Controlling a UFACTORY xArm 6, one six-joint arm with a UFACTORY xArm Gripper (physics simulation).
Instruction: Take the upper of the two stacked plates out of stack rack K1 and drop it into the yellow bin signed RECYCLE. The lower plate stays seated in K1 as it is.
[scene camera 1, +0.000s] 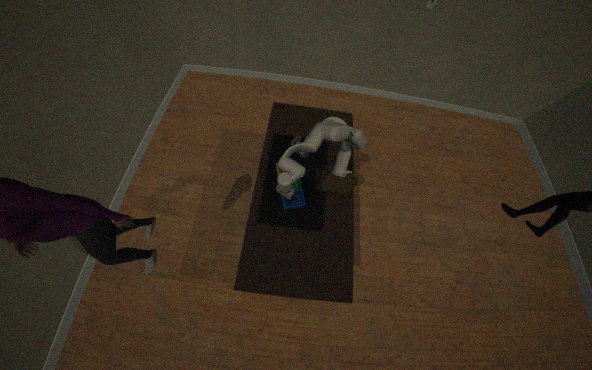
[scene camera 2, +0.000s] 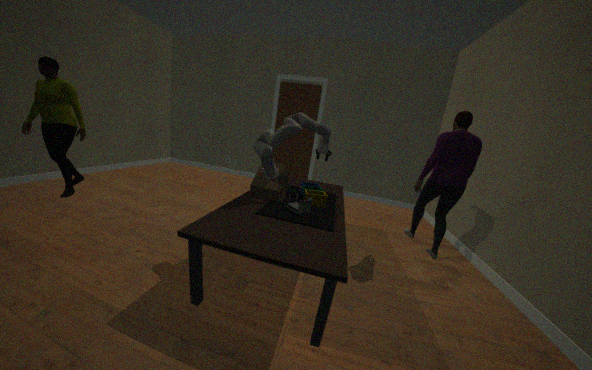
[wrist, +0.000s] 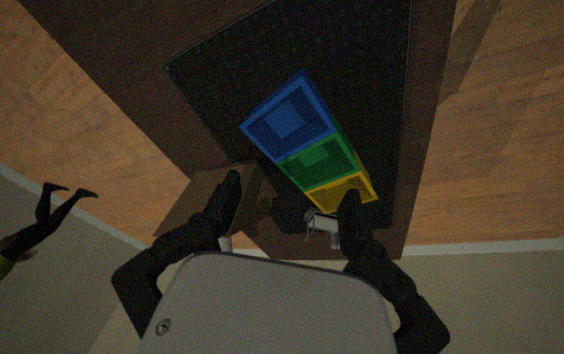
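Where they show: gripper, fingertip midpoint: (scene camera 1: 285, 196) (scene camera 2: 321, 160) (wrist: 291, 190); arm's base, origin of the base link: (scene camera 1: 338, 173) (scene camera 2: 271, 173).
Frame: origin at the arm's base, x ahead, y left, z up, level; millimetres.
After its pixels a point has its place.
Observation:
My gripper (scene camera 2: 322, 157) @(z 151, x 394, y 259 mm) (wrist: 291, 190) @(z 151, x 394, y 259 mm) is open and empty, high above the table, with its fingers spread in the wrist view. The yellow bin (scene camera 2: 316, 198) @(z -115, x 409, y -105 mm) (wrist: 332, 197) @(z -135, x 363, y -111 mm) (scene camera 1: 278, 170) @(z -179, x 473, y -70 mm) stands at one end of a row of three bins; one finger partly covers it in the wrist view. Its sign is not readable. A small grey-white rack-like object (scene camera 2: 300, 206) (wrist: 325, 223) stands beside the yellow bin, partly behind the finger in the wrist view. It is too dark and small to tell the rack's label or the two plates apart.
The green bin (wrist: 317, 160) @(z -179, x 350, y 24 mm) (scene camera 1: 299, 184) @(z -111, x 290, y 72 mm) and blue bin (wrist: 285, 120) @(z -179, x 309, y 181 mm) (scene camera 1: 300, 202) @(z -179, x 269, y 201 mm) (scene camera 2: 311, 186) @(z -85, x 345, y 129 mm) continue the row on a black mat (wrist: 365, 50) @(z -185, x 517, y 261 mm) (scene camera 1: 310, 221) @(z -184, x 182, y 349 mm) (scene camera 2: 320, 222) @(z -185, x 464, y -386 mm). A brown block (wrist: 192, 195) @(z -70, x -63, y 90 mm) (scene camera 1: 330, 182) @(z -15, x 61, y 74 mm) stands by the arm's base. The mat lies on the dark table (scene camera 1: 300, 265) @(z -198, x 244, y 677 mm) (scene camera 2: 260, 245) @(z -198, x 183, y -769 mm). Two people stand away from the table.

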